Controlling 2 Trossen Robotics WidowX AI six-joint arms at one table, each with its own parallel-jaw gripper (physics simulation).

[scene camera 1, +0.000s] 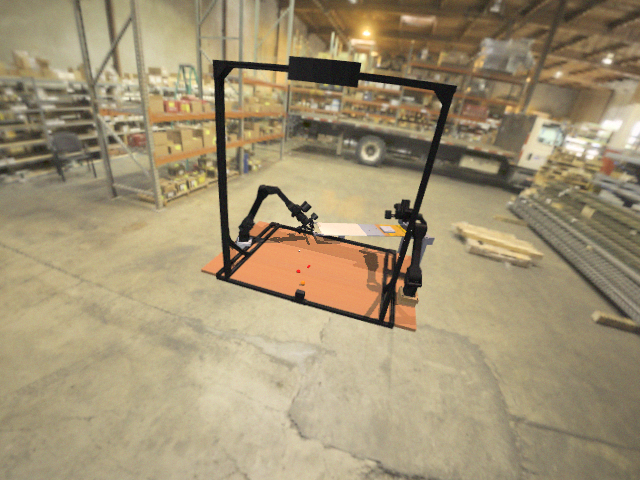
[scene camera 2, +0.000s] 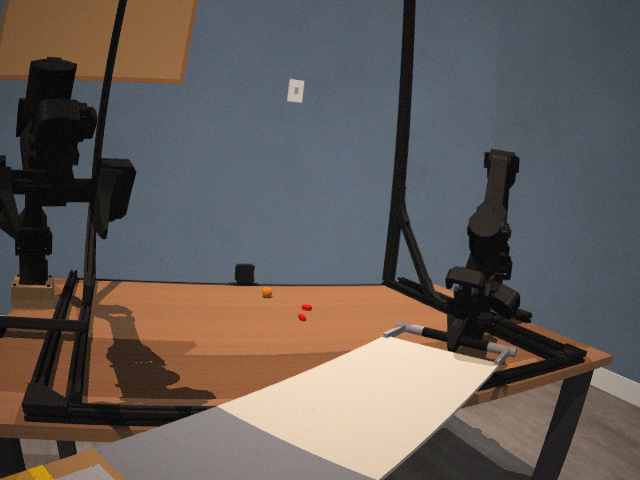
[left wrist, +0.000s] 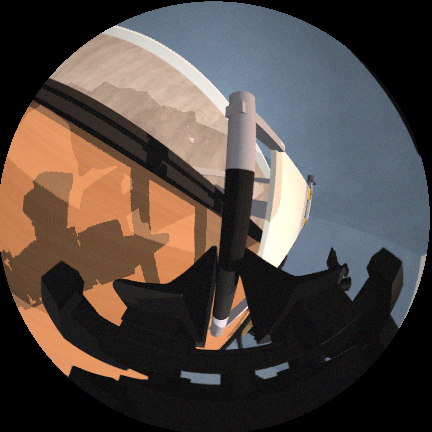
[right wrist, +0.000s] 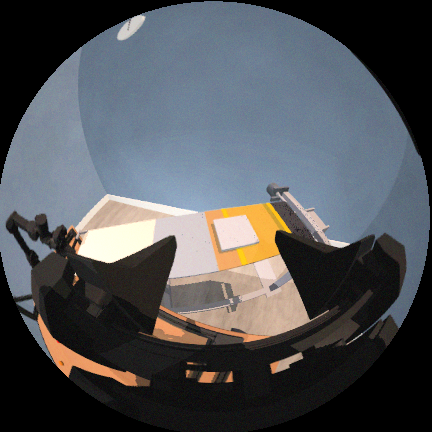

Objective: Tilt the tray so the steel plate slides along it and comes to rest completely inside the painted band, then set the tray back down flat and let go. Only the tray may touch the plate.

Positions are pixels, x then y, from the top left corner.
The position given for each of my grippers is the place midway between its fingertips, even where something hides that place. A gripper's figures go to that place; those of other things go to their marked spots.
Labels:
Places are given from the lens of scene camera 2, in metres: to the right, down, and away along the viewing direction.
my left gripper (scene camera 2: 450, 351): 0.20, 0.17, 0.76
my right gripper (scene camera 2: 62, 235): -0.22, 0.00, 0.37

